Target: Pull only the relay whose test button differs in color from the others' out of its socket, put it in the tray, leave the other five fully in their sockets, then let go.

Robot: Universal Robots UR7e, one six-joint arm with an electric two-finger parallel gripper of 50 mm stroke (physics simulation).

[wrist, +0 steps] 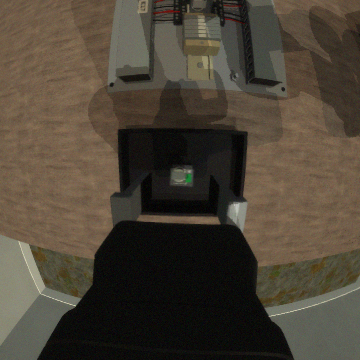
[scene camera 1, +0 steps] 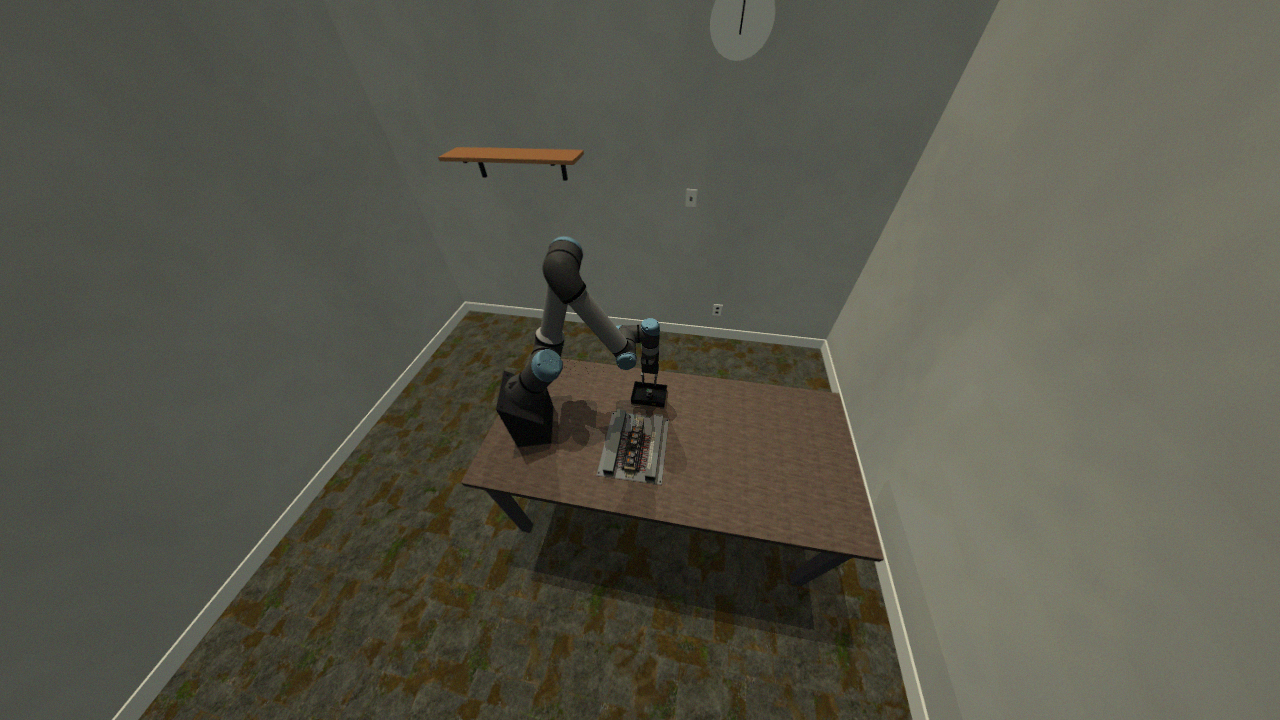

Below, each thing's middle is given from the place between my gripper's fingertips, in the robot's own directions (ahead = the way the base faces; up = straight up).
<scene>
My hand is 26 cm to the left of the grey panel [scene camera 1: 619, 473], 11 cm above it and 7 cm short of it.
</scene>
